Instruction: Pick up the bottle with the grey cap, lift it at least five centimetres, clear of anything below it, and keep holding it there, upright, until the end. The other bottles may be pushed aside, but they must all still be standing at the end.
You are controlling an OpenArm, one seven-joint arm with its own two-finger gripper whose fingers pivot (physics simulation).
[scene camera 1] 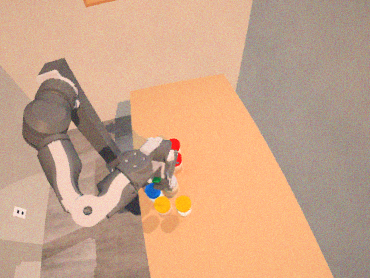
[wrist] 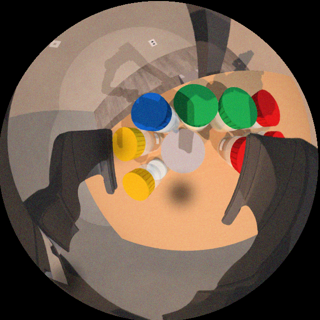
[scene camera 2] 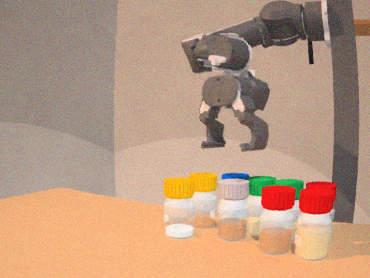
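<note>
The bottle with the grey cap (scene camera 1: 172, 191) (scene camera 2: 233, 190) (wrist: 183, 151) stands upright among the other bottles, with brown contents low in it. In the scene camera 1 view the gripper partly hides it. My gripper (scene camera 1: 171, 173) (scene camera 2: 233, 146) (wrist: 166, 170) is partly open and empty, pointing down. In the scene camera 2 view its fingertips are above the grey cap, with a gap between them and the cap. In the wrist view the grey cap lies between the two fingers, a little beyond their tips.
A blue-capped bottle (scene camera 2: 235, 176) (wrist: 151, 112) and two green-capped ones (wrist: 196, 105) (wrist: 237, 108) stand close behind the grey-capped bottle. Two yellow-capped bottles (scene camera 2: 179, 188) (scene camera 2: 203, 182) stand on one side, three red-capped ones (scene camera 2: 278, 197) (scene camera 2: 316, 201) (scene camera 2: 321, 186) on the other. All stand upright on the table (scene camera 1: 240, 200).
</note>
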